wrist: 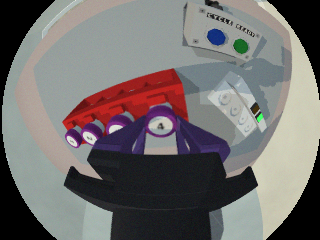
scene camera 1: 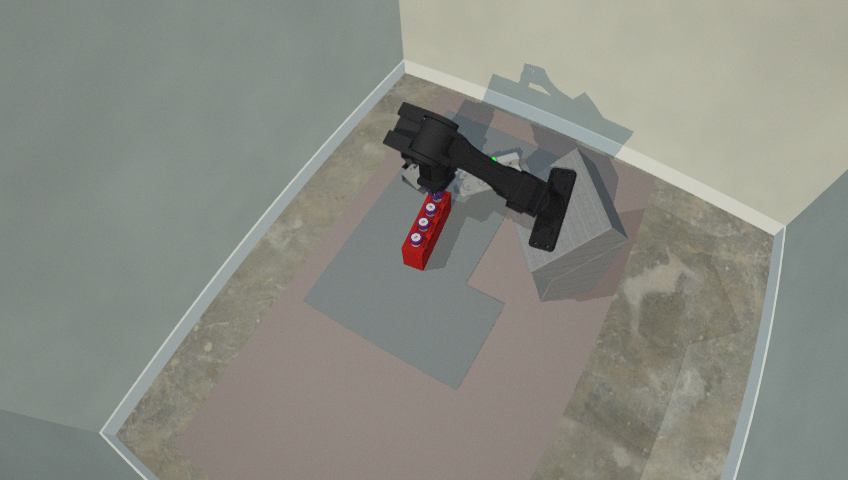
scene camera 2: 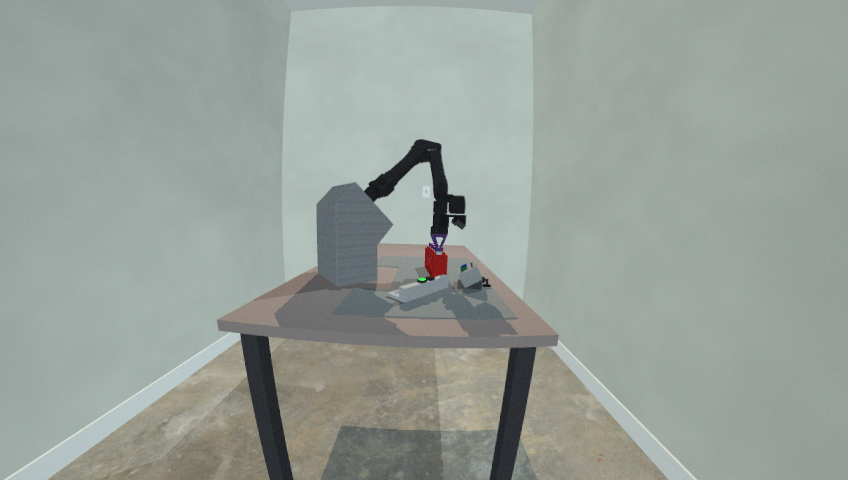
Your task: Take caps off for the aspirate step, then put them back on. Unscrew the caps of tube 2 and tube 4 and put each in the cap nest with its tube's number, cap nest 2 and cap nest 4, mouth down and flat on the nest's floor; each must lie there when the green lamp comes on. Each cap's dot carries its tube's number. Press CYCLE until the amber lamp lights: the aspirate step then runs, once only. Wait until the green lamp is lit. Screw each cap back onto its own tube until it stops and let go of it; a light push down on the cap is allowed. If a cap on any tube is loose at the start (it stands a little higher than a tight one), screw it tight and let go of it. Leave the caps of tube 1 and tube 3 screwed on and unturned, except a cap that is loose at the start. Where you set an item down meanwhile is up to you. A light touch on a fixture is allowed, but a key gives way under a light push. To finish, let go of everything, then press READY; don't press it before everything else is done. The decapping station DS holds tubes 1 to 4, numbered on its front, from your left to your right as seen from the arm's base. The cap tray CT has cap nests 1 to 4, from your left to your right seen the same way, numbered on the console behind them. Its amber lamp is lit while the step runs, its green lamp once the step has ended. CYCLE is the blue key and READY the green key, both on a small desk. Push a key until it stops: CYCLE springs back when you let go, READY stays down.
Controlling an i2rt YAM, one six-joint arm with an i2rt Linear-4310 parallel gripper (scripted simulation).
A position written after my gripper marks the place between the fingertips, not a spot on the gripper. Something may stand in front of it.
In view: my gripper (scene camera 1: pixel 437 195) and a mat (wrist: pixel 104 50).
My gripper shows as well in the wrist view (wrist: pixel 160 119).
